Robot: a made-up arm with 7 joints. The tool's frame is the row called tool.
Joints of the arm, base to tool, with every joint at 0 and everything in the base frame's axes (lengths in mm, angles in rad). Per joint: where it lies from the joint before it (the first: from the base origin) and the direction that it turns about. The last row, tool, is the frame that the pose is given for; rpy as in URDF.
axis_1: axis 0 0 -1 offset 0 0 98
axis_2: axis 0 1 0 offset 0 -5 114
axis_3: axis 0 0 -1 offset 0 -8 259
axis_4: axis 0 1 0 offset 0 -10 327
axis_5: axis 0 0 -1 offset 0 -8 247
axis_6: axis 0 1 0 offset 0 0 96
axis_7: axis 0 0 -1 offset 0 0 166
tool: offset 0 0 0 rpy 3.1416 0 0
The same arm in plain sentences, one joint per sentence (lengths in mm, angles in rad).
The arm has seven revolute joints in a row. What follows holds with every joint at zero, and every direction is one of the base frame's. Joint 1 sits 98 mm along +z from the base frame's origin and turns about -z. Joint 2 sits 5 mm along -y and 114 mm along +z from joint 1 and turns about +y. Joint 3 sits 8 mm along -y and 259 mm along +z from joint 2 and turns about -z. Joint 4 sits 10 mm along -y and 327 mm along +z from joint 3 and turns about +y. Joint 5 sits 8 mm along -y and 247 mm along +z from joint 4 and turns about -z. Joint 6 sits 96 mm along +z from joint 5 and turns about +y. Joint 7 sits 166 mm along +z from joint 6 and turns about -z. The tool frame, which is the frame that the pose is given for, sits at the same point as joint 7; its axes are the base frame's turned by roll -3.1416, pitch 0 and yaw 0 rad (as in URDF: about the fixed x, then y, then z).
